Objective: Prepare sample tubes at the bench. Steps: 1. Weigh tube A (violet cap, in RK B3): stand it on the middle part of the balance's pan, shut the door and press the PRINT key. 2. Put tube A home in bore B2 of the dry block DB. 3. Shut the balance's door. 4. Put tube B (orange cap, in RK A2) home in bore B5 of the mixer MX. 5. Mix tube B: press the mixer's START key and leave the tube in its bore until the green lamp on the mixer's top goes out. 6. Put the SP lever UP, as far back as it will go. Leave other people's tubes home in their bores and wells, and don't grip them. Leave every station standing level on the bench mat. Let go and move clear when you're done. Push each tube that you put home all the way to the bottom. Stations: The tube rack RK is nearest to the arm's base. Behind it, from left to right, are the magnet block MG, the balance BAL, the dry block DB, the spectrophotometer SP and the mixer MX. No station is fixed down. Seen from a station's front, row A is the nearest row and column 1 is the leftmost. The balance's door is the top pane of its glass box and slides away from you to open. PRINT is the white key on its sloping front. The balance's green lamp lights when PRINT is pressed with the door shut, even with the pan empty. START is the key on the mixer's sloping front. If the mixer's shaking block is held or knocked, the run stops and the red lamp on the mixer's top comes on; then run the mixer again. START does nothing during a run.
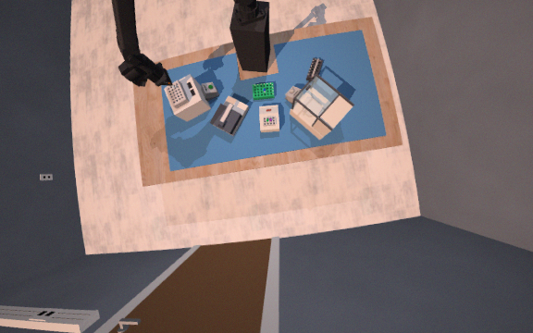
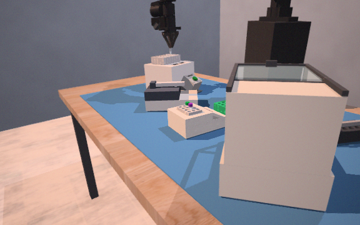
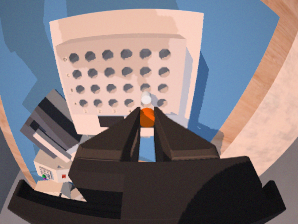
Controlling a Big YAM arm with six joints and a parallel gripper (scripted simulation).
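My hand is 20 mm above the orange-capped tube. The rest, counted from my hand: mixer's shaking block (30 mm ahead, 10 mm to the right, 60 mm below); then spectrophotometer lever (220 mm ahead, 210 mm to the left, 120 mm below); then mixer's start key (10 mm ahead, 170 mm to the left, 140 mm below).
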